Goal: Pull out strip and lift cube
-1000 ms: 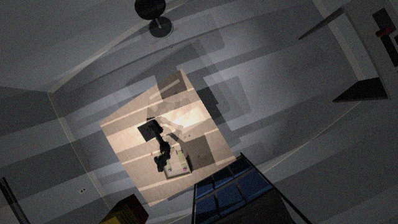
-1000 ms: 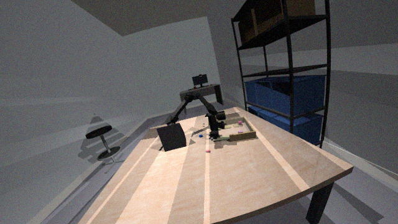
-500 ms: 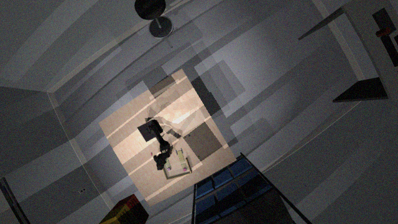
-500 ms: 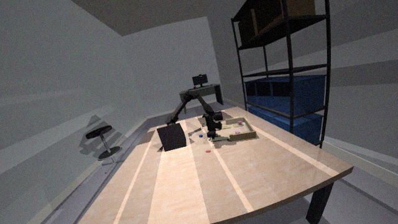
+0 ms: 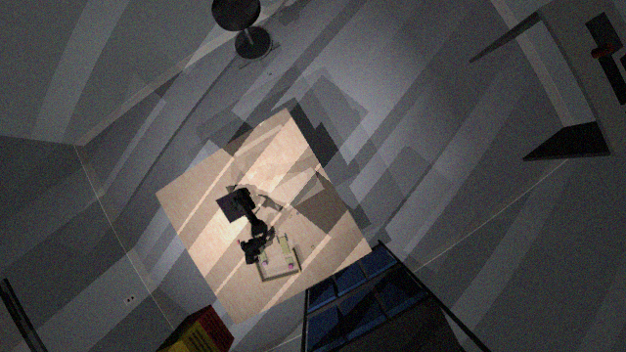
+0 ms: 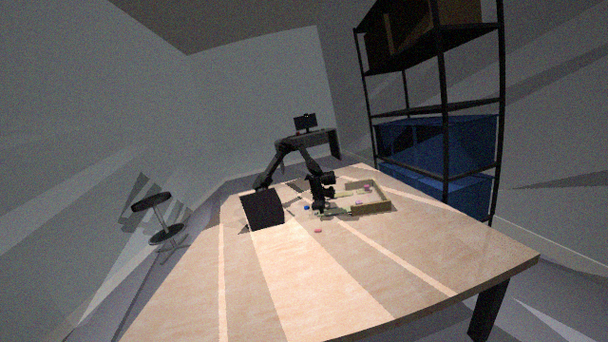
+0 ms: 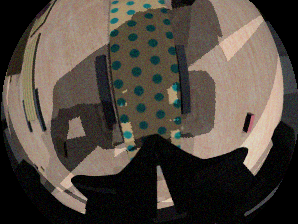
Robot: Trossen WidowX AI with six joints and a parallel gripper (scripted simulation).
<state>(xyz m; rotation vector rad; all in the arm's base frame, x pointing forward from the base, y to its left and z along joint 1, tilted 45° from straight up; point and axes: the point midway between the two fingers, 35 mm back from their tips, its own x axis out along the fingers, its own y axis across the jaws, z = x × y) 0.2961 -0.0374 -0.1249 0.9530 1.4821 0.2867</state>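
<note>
Now: gripper tip 60 mm past the blue piece and 110 mm to the right of it. Also, from my gripper tip: pink piece: 70 mm behind, 140 mm to the right; pale strip: 180 mm ahead, 130 mm to the left.
</note>
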